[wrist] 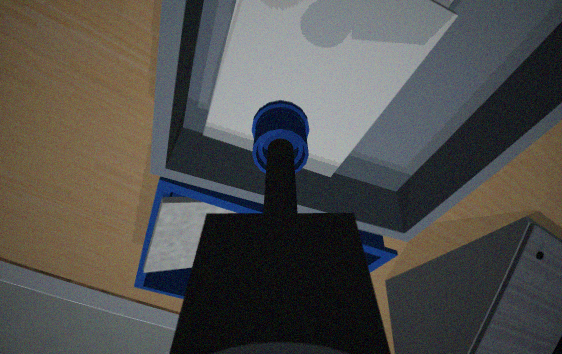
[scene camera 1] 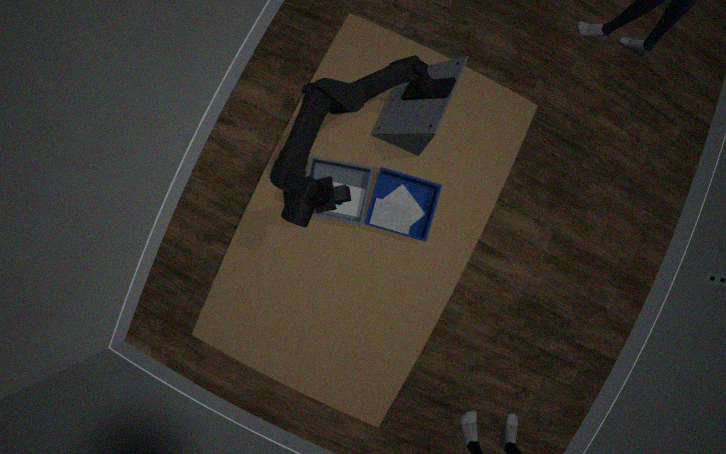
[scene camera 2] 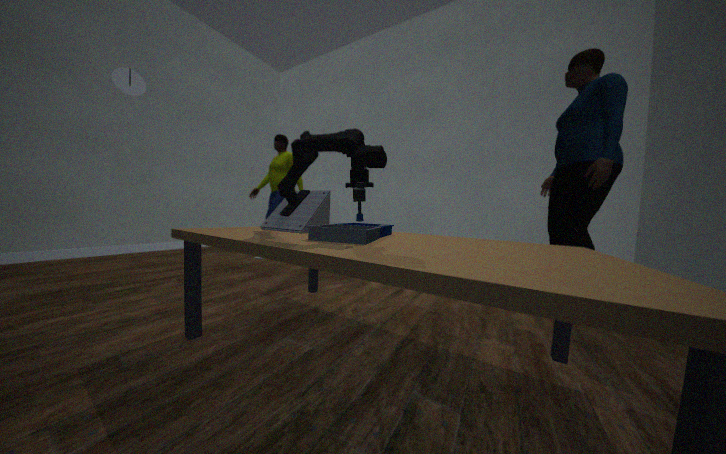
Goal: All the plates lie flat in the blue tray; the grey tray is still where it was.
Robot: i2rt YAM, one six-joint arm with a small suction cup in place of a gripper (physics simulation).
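Places are measured from the arm's base along level axes (x down, y ahead, z right), in centimetres.
Pixels of known places: hand, its tool point: (wrist: 280, 127) (scene camera 2: 359, 220); arm's base, origin of its link: (scene camera 1: 427, 90) (scene camera 2: 295, 203).
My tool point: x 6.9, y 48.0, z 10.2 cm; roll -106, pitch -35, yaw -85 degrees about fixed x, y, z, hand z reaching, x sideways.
For each thing: its top centre in the pictures, then the offset to it from my tool point. Level surfaces: height alone.
- grey tray, centre of its top: (wrist: 368, 91) (scene camera 1: 336, 190) (scene camera 2: 347, 226) dx +2.5, dy -3.3, dz +3.4 cm
- blue tray, centre of its top: (wrist: 244, 274) (scene camera 1: 403, 204) (scene camera 2: 365, 224) dx +2.5, dy -10.1, dz -21.7 cm
- pale rectangular plate, centre of its top: (wrist: 308, 84) (scene camera 1: 343, 198) dx +6.0, dy -1.9, dz -0.1 cm
- wooden table, height of its surface: dx +7.5 cm
The grey tray (scene camera 1: 367, 192) (scene camera 2: 342, 233) (wrist: 159, 145) stands beside the blue tray (scene camera 1: 420, 191) (scene camera 2: 386, 231) (wrist: 146, 241). A pale rectangular plate (scene camera 1: 356, 198) (wrist: 300, 75) lies in the grey tray, partly under the arm in scene camera 1. Pale plates (scene camera 1: 398, 211) (wrist: 175, 235) lie in the blue tray, overlapping at different angles; their exact number is unclear. My blue suction cup (scene camera 2: 359, 217) (wrist: 280, 120) points down over the grey tray, low near its rim height in scene camera 2. It is open and carries nothing. The arm hides the cup in scene camera 1.
The arm's sloped grey base (scene camera 1: 412, 107) (scene camera 2: 299, 214) (wrist: 465, 280) stands on the wooden table (scene camera 1: 299, 294) near the trays. A person in a blue top (scene camera 2: 591, 123) and one in a yellow top (scene camera 2: 280, 167) stand in the room beyond the table.
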